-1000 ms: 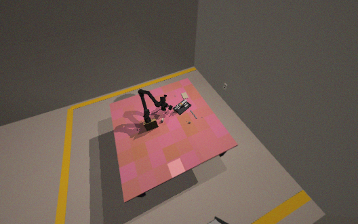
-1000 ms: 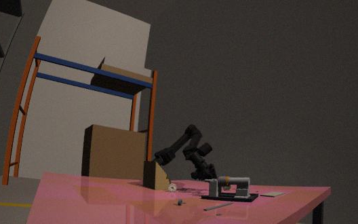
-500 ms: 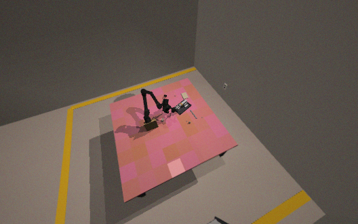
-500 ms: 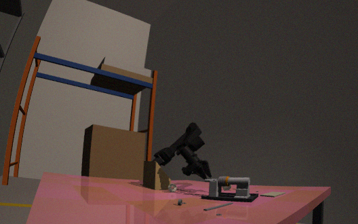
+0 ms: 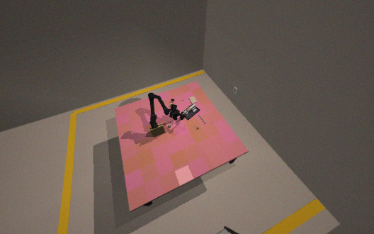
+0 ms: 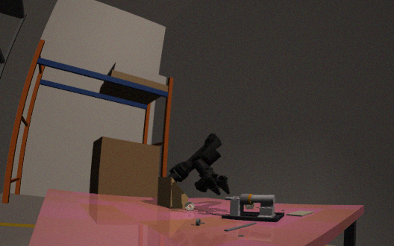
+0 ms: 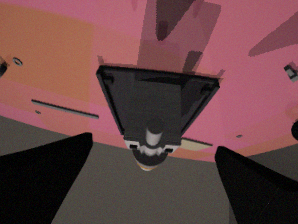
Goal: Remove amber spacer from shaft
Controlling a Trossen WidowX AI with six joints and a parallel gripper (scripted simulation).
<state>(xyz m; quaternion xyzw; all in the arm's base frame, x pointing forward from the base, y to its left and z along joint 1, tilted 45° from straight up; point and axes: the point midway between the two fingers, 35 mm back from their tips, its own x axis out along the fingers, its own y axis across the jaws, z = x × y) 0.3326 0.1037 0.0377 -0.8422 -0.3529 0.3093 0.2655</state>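
My gripper tip is 7 cm short of the shaft, 3 cm to the right of it and 2 cm above it. The rest, counted from my gripper tip: thin grey bar (23 cm ahead, 11 cm to the right, 10 cm below); then small grey part (21 cm to the right, 14 cm ahead, 9 cm below); then amber spacer (11 cm ahead, 5 cm to the left, 2 cm below).
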